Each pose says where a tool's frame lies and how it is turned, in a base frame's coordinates. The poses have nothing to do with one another.
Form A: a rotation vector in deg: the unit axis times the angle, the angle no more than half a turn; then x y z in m.
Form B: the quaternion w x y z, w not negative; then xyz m. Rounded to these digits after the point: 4 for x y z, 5 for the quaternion.
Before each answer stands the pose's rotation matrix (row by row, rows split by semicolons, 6 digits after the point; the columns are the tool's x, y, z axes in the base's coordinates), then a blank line. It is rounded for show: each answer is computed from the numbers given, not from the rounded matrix.
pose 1, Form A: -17.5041 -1.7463 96.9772 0.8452 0.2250 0.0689
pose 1, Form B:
-0.112604 -0.969368 -0.218278; 0.976599 -0.148480 0.155592; -0.183236 -0.195649 0.963403

0.65236 -0.13460 -0.01343 0.74574 0.8452 0.2250 0.0689
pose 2, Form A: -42.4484 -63.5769 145.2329 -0.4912 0.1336 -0.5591
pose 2, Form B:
-0.830618 -0.045523 -0.554978; 0.438635 -0.667462 -0.601742; -0.343033 -0.743251 0.574375

0.13811 -0.25616 -0.38366 0.87642 -0.4912 0.1336 -0.5591
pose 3, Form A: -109.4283 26.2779 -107.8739 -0.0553 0.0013 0.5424
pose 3, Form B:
0.029734 0.056332 0.997969; -0.508993 -0.858416 0.063620; 0.860257 -0.509851 0.003148

0.20885 -0.68648 0.16485 -0.67673 -0.0553 0.0013 0.5424
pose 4, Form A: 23.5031 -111.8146 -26.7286 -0.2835 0.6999 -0.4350
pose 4, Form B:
-0.400768 -0.076189 -0.913006; -0.480855 0.865739 0.138829; 0.779848 0.494662 -0.383596

0.51995 0.17109 -0.81396 -0.19457 -0.2835 0.6999 -0.4350
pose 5, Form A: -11.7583 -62.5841 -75.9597 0.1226 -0.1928 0.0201
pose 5, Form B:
-0.142211 0.843419 -0.518093; -0.669874 0.303336 0.677684; 0.728728 0.443431 0.521847

0.64865 -0.09029 -0.48055 -0.58325 0.1226 -0.1928 0.0201
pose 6, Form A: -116.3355 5.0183 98.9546 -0.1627 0.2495 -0.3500
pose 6, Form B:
0.205623 -0.343131 -0.916505; 0.248651 -0.887465 0.388045; -0.946516 -0.307681 -0.097163

0.23505 -0.73997 0.03192 0.62942 -0.1627 0.2495 -0.3500
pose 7, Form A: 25.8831 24.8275 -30.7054 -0.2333 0.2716 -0.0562
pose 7, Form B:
0.775654 0.569747 0.271568; -0.384825 0.767952 -0.512015; -0.500270 0.292640 0.814918

0.91631 0.21954 0.21058 -0.26044 -0.2333 0.2716 -0.0562
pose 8, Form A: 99.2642 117.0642 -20.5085 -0.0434 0.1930 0.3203
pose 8, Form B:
-0.122280 0.979586 0.159556; 0.867006 0.183675 -0.463211; -0.483061 0.081695 -0.871767

0.21773 0.62566 0.73786 -0.12927 -0.0434 0.1930 0.3203
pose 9, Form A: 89.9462 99.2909 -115.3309 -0.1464 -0.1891 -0.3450
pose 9, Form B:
-0.481051 0.607794 -0.631804; 0.534441 -0.367966 -0.760903; -0.694955 -0.703695 -0.147820

0.02812 0.50861 0.56145 -0.65215 -0.1464 -0.1891 -0.3450
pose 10, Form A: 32.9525 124.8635 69.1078 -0.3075 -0.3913 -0.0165
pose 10, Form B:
-0.740760 0.091028 0.665573; 0.612320 0.498992 0.613246; -0.276294 0.861812 -0.425372

0.28847 0.21542 0.81626 0.45177 -0.3075 -0.3913 -0.0165
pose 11, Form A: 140.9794 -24.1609 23.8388 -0.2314 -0.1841 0.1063
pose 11, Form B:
0.900328 -0.388972 0.195217; -0.200420 -0.768724 -0.607367; 0.386317 0.507704 -0.770062

0.30064 0.92724 -0.15891 0.15679 -0.2314 -0.1841 0.1063
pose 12, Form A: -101.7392 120.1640 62.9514 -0.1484 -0.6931 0.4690
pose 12, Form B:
-0.269438 -0.910565 -0.313488; -0.776116 0.012599 0.630464; -0.570129 0.413174 -0.710099

0.09092 -0.59751 0.70572 0.36971 -0.1484 -0.6931 0.4690
